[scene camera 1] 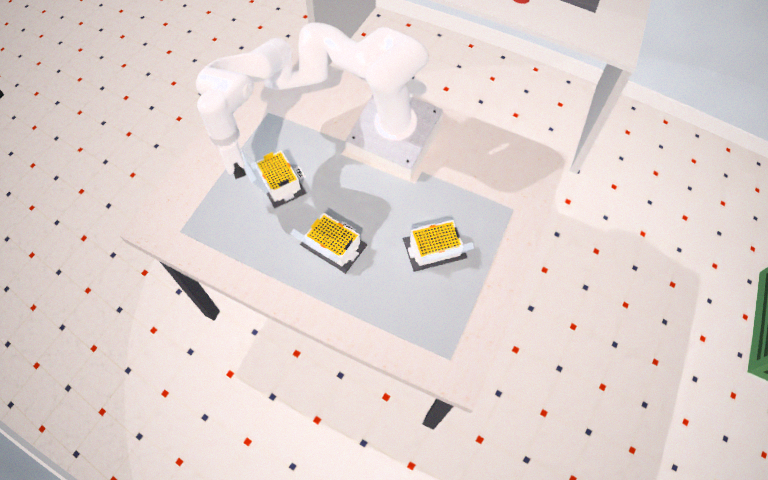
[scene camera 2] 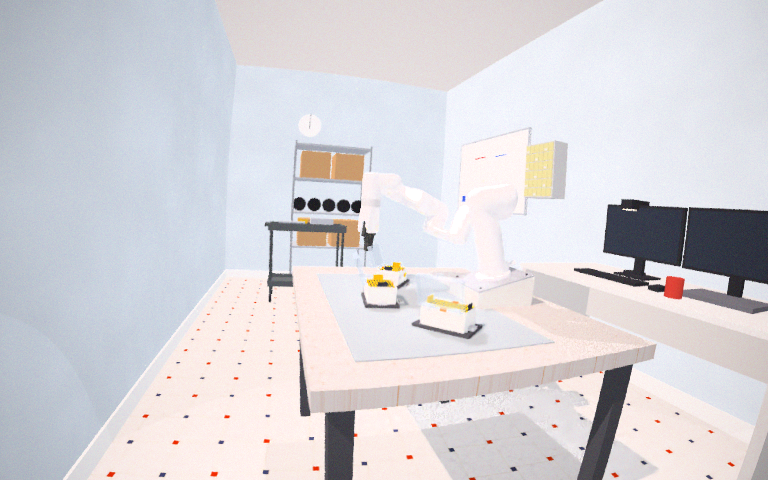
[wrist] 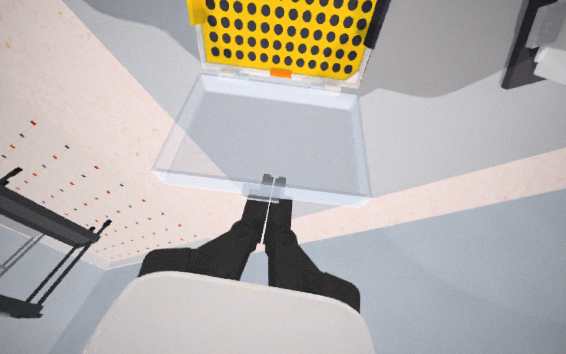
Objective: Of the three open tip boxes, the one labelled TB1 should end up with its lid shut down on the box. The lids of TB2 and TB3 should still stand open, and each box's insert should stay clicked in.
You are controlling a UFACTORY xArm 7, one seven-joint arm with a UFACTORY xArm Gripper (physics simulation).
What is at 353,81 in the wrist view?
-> A tip box TB1.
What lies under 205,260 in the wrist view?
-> My gripper.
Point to a grey mat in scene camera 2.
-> At 372,334
